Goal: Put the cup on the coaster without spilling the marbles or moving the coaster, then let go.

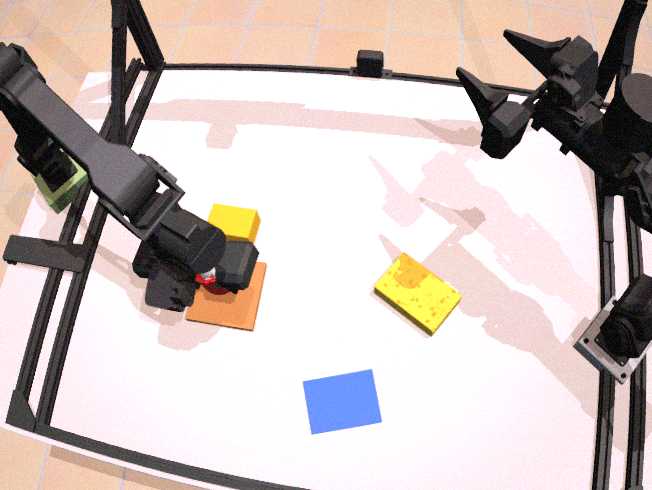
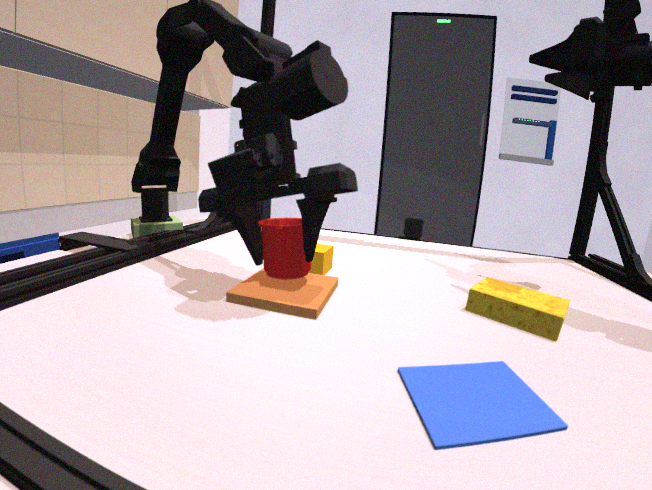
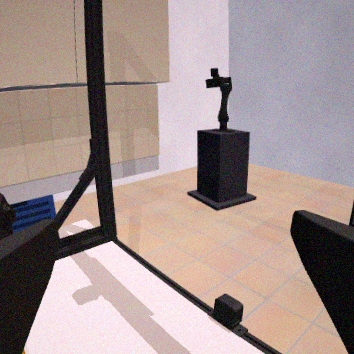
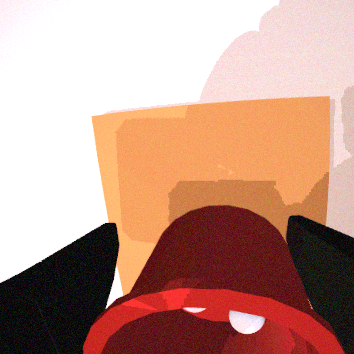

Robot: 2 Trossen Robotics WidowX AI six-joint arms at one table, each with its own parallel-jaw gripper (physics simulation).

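Places are measured from the left arm's base along level axes (x ahead, y left, z up), in millimetres.
Pixels of known places: left gripper, fingertip midpoint: (image 1: 481, 49) (image 2: 537, 69) (image 3: 176, 227); right gripper, fingertip midpoint: (image 1: 217, 288) (image 2: 283, 263) (image 4: 202, 230); left arm's base, origin of the base link: (image 1: 619, 338); right arm's base, origin of the base link: (image 1: 58, 172) (image 2: 155, 219).
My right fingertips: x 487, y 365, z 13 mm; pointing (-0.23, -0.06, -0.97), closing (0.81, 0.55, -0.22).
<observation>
Ahead of a thing's pixels: the offset from my right fingertips to its middle. "spot": to the spot under its first point.
The red cup {17 mm right, 20 mm ahead, 13 mm up} (image 1: 217, 287) (image 2: 284, 247) (image 4: 225, 250) is upright over the orange square coaster {8 mm right, 4 mm ahead, 35 mm down} (image 1: 226, 313) (image 2: 274, 302) (image 4: 230, 145), toward its back part. Its base is at or very slightly above the surface; I cannot tell if they touch. White marbles {25 mm right, 39 mm ahead, 5 mm down} (image 4: 246, 321) show inside the cup below its rim. My right gripper (image 1: 207, 280) (image 2: 283, 262) (image 4: 202, 230) is shut on the cup, with a finger on each side. My left gripper (image 1: 482, 50) (image 2: 538, 68) (image 3: 176, 227) is open and empty, high at the back right, far from the cup.
A yellow block {87 mm right, 76 mm ahead, 23 mm down} (image 1: 233, 221) (image 2: 322, 259) stands close behind the coaster, partly hidden. A spotted yellow sponge {205 mm right, 205 mm back, 26 mm down} (image 1: 419, 292) (image 2: 516, 305) lies to the right. A flat blue square {spot: 19 mm right, 240 mm back, 38 mm down} (image 1: 342, 401) (image 2: 479, 403) lies at the front. Black frame rails (image 1: 263, 67) edge the table.
</observation>
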